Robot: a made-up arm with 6 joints. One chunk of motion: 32 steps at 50 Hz.
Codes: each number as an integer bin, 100 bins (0 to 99) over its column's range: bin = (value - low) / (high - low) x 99, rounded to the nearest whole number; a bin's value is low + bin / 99 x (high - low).
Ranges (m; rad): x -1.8..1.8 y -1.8..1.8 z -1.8..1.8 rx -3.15..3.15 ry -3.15..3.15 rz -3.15..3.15
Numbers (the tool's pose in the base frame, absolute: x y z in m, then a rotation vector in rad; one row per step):
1: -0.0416 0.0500 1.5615 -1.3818 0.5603 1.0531
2: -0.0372 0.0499 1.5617 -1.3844 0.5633 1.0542
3: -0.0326 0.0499 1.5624 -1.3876 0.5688 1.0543
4: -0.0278 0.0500 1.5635 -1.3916 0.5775 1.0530
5: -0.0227 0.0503 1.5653 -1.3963 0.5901 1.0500
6: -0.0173 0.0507 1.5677 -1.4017 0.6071 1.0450
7: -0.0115 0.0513 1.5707 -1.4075 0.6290 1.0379
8: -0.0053 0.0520 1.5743 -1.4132 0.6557 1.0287
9: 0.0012 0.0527 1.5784 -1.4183 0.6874 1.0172
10: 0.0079 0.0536 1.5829 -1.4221 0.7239 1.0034
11: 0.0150 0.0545 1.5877 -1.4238 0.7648 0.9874
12: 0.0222 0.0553 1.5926 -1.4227 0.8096 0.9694
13: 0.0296 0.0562 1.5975 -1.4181 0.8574 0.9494
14: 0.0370 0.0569 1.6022 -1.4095 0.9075 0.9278
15: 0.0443 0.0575 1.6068 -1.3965 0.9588 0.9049
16: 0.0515 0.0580 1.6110 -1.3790 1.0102 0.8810
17: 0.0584 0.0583 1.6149 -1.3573 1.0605 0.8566
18: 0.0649 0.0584 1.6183 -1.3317 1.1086 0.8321
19: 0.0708 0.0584 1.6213 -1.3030 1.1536 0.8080
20: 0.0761 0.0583 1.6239 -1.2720 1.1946 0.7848
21: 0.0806 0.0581 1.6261 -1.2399 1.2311 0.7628
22: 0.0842 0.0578 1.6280 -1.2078 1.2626 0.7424
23: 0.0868 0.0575 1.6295 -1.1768 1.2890 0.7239
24: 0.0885 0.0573 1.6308 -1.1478 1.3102 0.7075
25: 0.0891 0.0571 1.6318 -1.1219 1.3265 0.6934
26: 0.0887 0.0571 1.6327 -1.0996 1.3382 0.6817
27: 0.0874 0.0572 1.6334 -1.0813 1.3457 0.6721
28: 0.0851 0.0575 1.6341 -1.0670 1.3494 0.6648
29: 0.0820 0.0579 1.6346 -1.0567 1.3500 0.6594
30: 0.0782 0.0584 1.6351 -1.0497 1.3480 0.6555
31: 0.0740 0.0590 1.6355 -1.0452 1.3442 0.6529
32: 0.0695 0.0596 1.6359 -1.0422 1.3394 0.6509
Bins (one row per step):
1: 48 51 92 28 58 66
2: 48 51 92 28 58 66
3: 49 51 92 28 58 66
4: 49 51 92 28 59 66
5: 49 51 93 28 59 66
6: 49 51 93 27 59 66
7: 49 51 93 27 59 66
8: 49 51 93 27 60 66
9: 50 51 93 27 60 65
10: 50 51 93 27 61 65
11: 50 51 93 27 62 65
12: 50 51 93 27 62 65
13: 50 51 93 27 63 64
14: 51 51 94 27 64 64
15: 51 51 94 28 65 64
16: 51 51 94 28 65 63
17: 51 51 94 28 66 63
18: 51 51 94 29 67 63
19: 51 51 94 29 68 62
20: 52 51 94 30 68 62
21: 52 51 94 30 69 61
22: 52 51 94 31 69 61
23: 52 51 94 31 70 61
24: 52 51 94 31 70 61
25: 52 51 94 32 70 60
26: 52 51 94 32 71 60
27: 52 51 94 33 71 60
28: 52 51 94 33 71 60
29: 52 51 94 33 71 60
30: 52 51 94 33 71 60
31: 52 51 94 33 71 60
32: 51 51 94 33 71 60

